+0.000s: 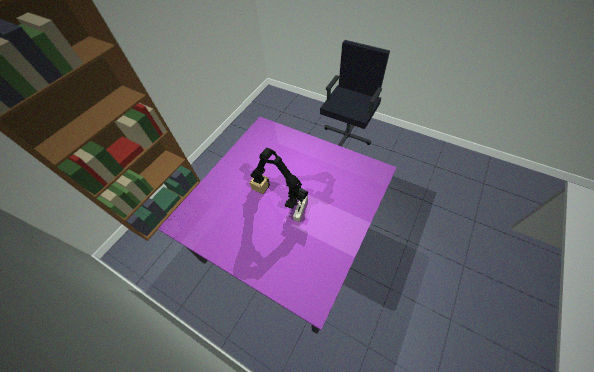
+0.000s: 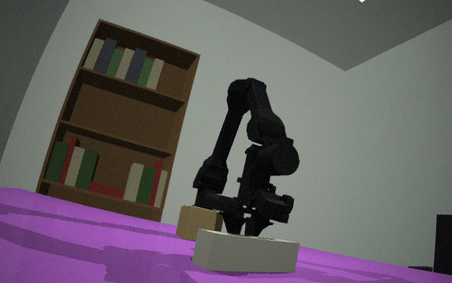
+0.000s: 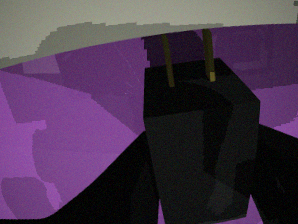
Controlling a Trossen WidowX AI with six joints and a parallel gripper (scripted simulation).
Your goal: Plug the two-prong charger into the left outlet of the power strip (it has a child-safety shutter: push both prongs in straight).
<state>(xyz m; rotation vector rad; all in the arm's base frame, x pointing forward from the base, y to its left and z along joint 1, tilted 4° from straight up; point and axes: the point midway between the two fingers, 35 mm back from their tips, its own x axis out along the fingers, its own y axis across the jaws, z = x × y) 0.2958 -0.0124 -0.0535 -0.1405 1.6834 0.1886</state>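
Right now the two-prong charger is 20 mm ahead of my gripper tip and 10 mm above it.
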